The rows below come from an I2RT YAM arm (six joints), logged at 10 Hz.
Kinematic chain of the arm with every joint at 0, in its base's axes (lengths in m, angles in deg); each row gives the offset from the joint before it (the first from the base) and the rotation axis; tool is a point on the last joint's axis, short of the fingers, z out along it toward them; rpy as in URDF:
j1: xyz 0 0 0.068 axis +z
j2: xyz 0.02 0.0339 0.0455 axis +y
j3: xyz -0.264 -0.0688 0 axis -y
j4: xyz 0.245 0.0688 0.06 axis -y
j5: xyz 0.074 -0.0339 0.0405 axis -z
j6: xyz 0.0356 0 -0.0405 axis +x
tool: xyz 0 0 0 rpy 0 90 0
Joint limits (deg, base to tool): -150..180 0..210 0..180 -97..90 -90..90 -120..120
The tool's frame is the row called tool.
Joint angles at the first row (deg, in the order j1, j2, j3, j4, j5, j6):
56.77, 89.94, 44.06, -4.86, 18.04, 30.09
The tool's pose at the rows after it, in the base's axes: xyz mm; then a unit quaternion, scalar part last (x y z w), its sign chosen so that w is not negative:
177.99 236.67 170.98 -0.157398 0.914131 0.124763 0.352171
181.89 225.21 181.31 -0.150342 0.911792 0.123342 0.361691
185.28 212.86 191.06 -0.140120 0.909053 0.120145 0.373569
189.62 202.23 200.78 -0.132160 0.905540 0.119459 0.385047
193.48 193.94 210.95 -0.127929 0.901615 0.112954 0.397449
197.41 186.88 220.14 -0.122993 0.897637 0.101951 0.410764
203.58 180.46 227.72 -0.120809 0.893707 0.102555 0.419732
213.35 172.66 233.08 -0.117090 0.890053 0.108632 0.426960
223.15 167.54 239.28 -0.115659 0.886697 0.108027 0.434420
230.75 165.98 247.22 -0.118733 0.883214 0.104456 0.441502
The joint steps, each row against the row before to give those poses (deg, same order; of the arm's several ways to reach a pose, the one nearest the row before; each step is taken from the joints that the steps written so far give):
-1.63, -2.99, -0.45, -0.93, -0.44, -1.09
-1.96, -3.00, -0.45, -1.30, -0.24, -1.28
-2.05, -3.05, -0.57, -1.10, 0.09, -1.12
-2.12, -2.51, -0.09, -0.83, -0.36, -1.34
-1.72, -1.98, 0.54, -1.23, 0.26, -1.60
-1.52, -1.47, 0.74, -1.08, 0.85, -1.55
-1.99, -0.84, 0.72, -0.08, -0.96, -1.63
-2.87, -0.19, 0.62, 0.90, -2.21, -1.71
-2.28, 0.45, 1.37, 0.29, -1.31, -1.71
-1.26, 0.60, 1.98, -0.47, -0.52, -1.58

